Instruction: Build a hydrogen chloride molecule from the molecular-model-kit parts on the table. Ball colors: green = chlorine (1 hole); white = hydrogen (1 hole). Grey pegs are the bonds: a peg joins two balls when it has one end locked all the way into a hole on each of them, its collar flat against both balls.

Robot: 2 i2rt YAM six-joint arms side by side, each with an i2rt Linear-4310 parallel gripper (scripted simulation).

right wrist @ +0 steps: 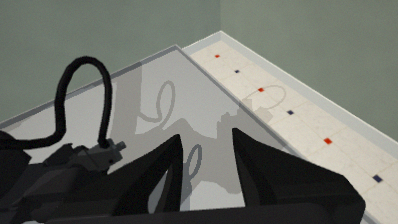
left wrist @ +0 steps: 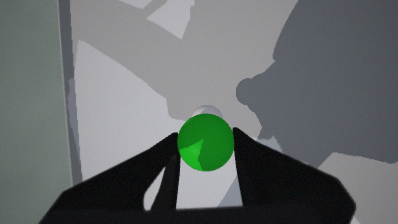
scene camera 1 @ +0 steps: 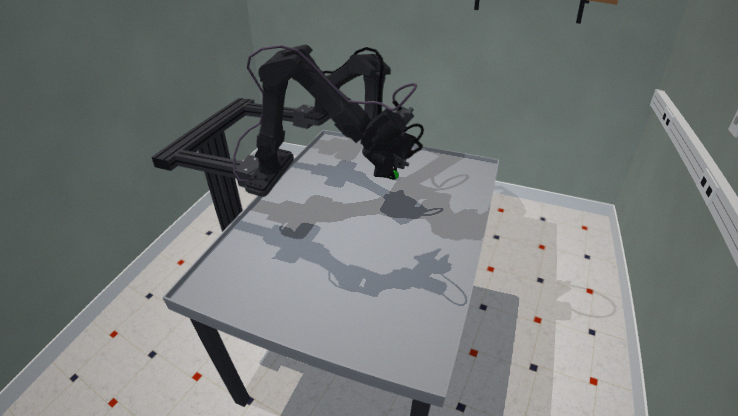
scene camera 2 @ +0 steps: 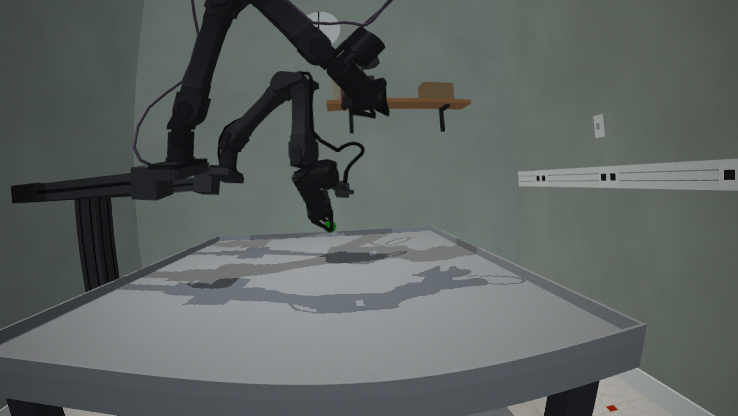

Labels:
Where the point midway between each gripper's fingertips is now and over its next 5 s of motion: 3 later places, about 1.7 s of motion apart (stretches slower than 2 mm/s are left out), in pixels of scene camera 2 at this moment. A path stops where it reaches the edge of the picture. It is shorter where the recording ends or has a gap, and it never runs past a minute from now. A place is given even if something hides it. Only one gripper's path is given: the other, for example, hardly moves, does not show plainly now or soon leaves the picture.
My left gripper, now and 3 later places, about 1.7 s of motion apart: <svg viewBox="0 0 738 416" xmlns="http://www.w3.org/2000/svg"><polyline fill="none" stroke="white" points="330,227 322,243 325,242 321,218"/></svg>

